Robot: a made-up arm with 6 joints.
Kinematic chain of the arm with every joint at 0, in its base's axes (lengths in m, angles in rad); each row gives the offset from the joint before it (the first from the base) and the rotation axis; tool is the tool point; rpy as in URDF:
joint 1: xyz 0 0 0.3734 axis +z
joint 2: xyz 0 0 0 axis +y
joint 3: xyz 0.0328 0 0.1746 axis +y
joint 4: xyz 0.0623 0 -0.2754 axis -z
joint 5: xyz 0 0 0 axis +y
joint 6: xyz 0.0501 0 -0.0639 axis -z
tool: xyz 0 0 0 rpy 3.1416 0 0
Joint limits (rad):
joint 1: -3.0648..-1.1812
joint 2: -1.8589..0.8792
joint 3: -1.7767..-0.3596
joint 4: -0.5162..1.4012
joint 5: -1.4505..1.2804
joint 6: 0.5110..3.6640
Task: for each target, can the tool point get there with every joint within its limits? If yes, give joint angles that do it. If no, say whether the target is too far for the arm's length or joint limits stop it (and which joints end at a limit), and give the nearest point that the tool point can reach.
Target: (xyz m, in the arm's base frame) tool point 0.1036 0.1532 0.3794
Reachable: no: joint limits stop it (at a limit: joint 1, joint 2, joint 3, joint 4, joint 5) | nearest point 0.0300 0.0710 0.5551 | short by 0.207 m
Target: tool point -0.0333 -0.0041 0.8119
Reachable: yes | joints -1.4506 -1.0246 -1.3824 0.5562 -0.2336 2.3817
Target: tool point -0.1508 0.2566 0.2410
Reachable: no: joint limits stop it (at a limit: joint 1, joint 3, joint 4) | nearest point -0.1502 0.0686 0.2270 | short by 0.189 m
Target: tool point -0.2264 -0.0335 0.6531
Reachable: yes | joints -2.7547 -0.6640 -0.9350 0.8167 -0.5001 2.9107
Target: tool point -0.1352 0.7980 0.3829
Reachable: no: too far | nearest point -0.0730 0.4310 0.5371 | short by 0.403 m
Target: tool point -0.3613 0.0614 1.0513
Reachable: no: too far | nearest point -0.2284 0.0023 0.8073 | short by 0.284 m
